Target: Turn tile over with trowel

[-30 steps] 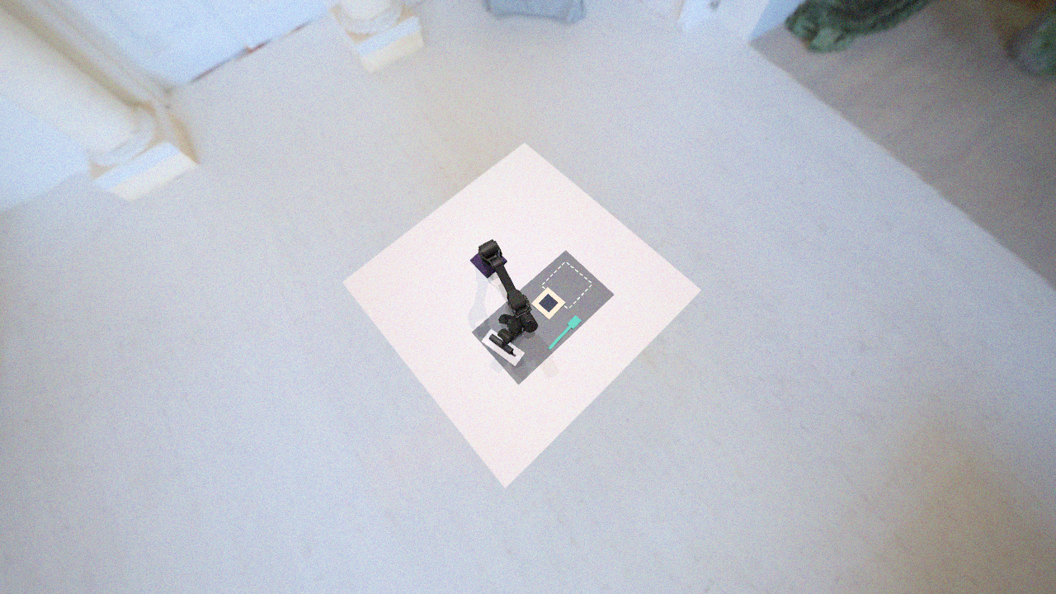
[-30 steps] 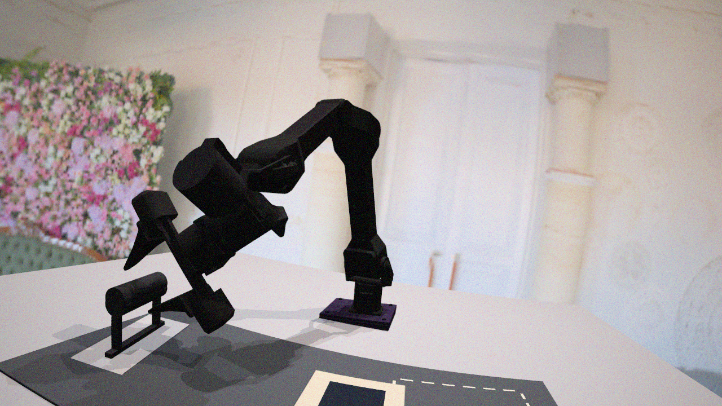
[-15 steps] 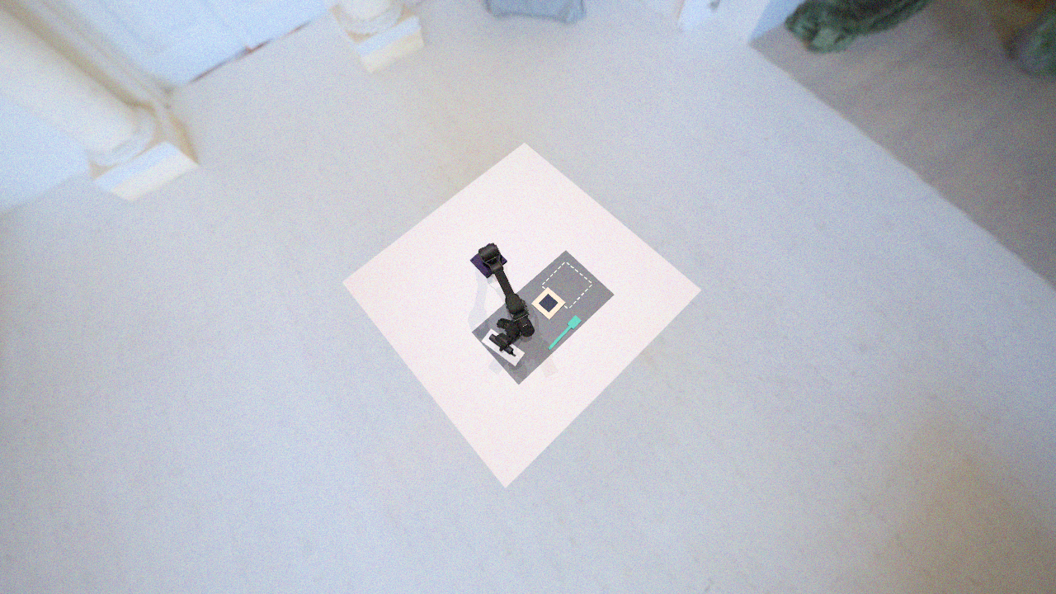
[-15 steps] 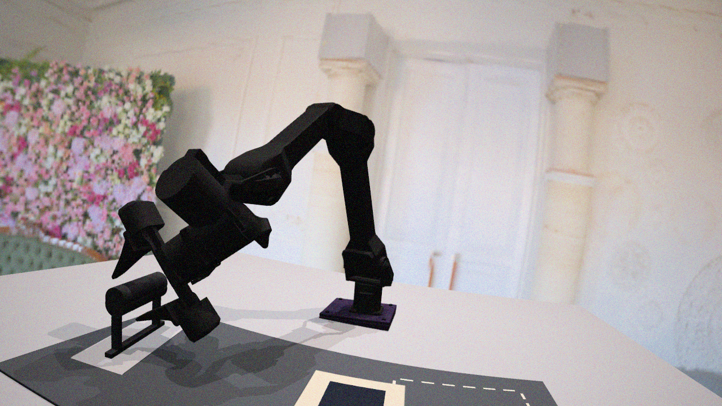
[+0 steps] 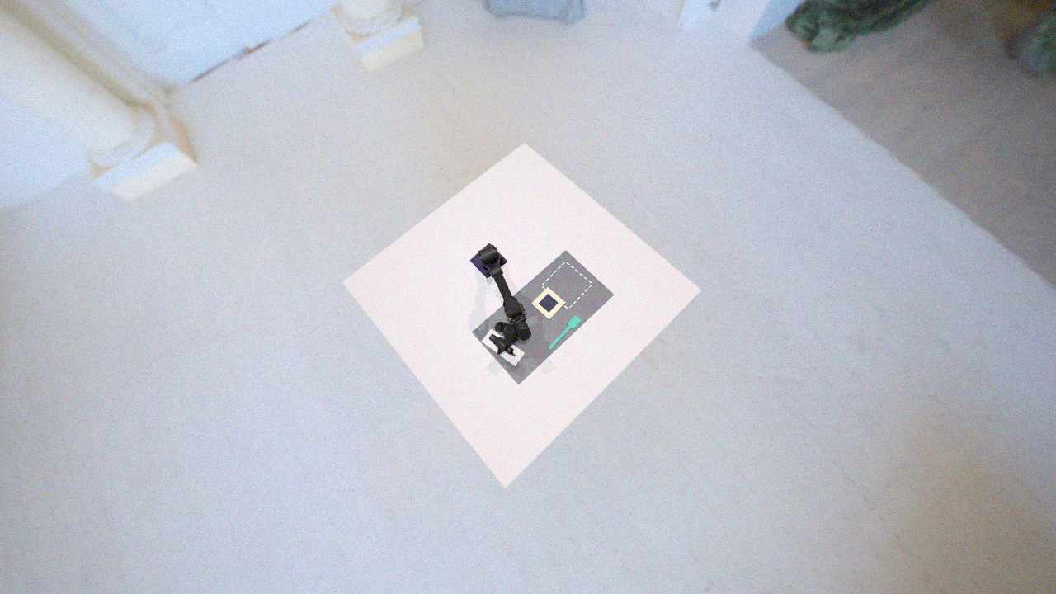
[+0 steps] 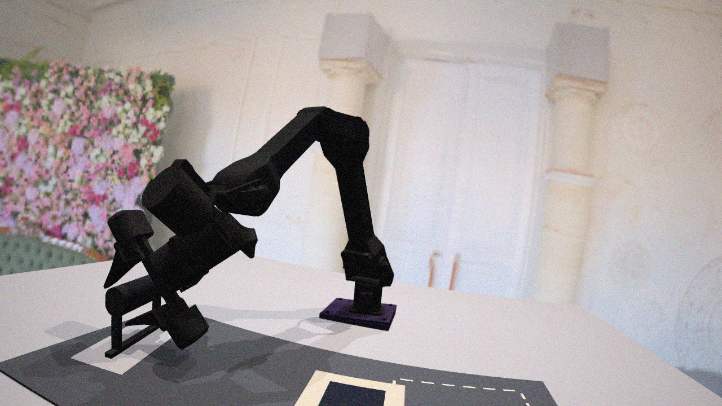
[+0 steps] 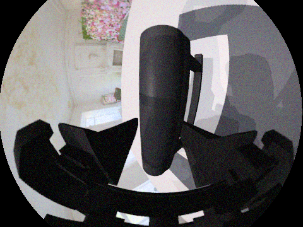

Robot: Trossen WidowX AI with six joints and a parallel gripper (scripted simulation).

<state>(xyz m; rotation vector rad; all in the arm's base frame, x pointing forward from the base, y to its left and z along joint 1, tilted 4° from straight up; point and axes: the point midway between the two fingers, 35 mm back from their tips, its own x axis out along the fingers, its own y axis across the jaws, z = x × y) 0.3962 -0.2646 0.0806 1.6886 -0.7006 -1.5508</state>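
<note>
Right now my gripper tip is 3 cm to the right of the dark trowel and 1 cm above it. Round my gripper tip: grey mat 28 cm to the left, 7 cm below; then teal trowel 30 cm to the left, 14 cm ahead, 5 cm below; then tile 33 cm to the left, 5 cm below, 2 cm behind.
</note>
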